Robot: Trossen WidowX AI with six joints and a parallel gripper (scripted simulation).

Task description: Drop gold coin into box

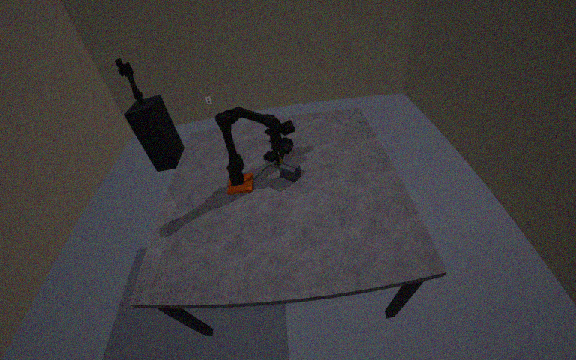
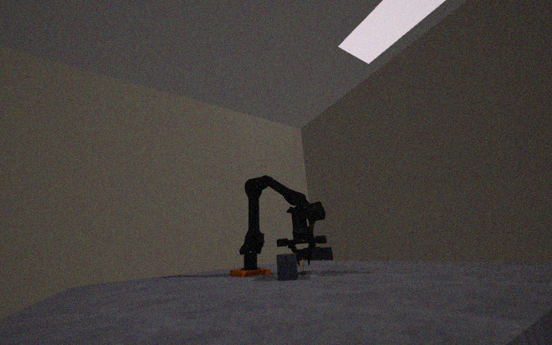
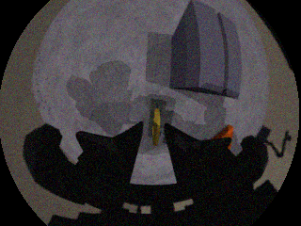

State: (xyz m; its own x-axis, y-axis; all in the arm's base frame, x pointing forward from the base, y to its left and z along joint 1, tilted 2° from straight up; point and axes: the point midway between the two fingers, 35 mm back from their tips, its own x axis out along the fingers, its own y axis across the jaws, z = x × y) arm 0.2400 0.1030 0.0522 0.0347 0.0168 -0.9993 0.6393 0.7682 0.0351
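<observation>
Right now the gold coin is right at my gripper tip.
</observation>
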